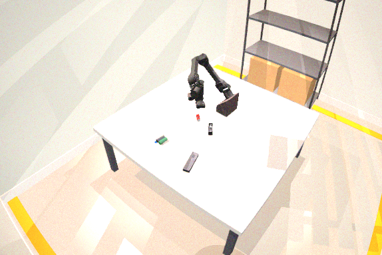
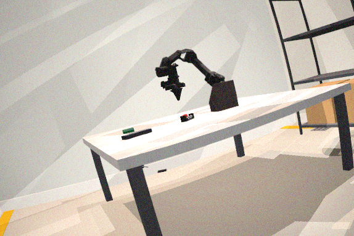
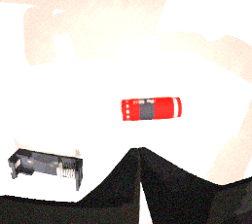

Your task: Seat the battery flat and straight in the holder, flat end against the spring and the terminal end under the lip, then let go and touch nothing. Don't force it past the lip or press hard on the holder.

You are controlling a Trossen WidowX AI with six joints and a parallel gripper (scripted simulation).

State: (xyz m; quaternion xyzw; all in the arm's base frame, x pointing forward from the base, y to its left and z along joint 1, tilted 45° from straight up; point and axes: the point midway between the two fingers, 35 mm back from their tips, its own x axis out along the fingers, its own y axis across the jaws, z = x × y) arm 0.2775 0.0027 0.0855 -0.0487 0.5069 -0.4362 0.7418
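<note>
Now: the red battery 2 cm behind my gripper tip, 2 cm to the right of it and 10 cm below it.
</note>
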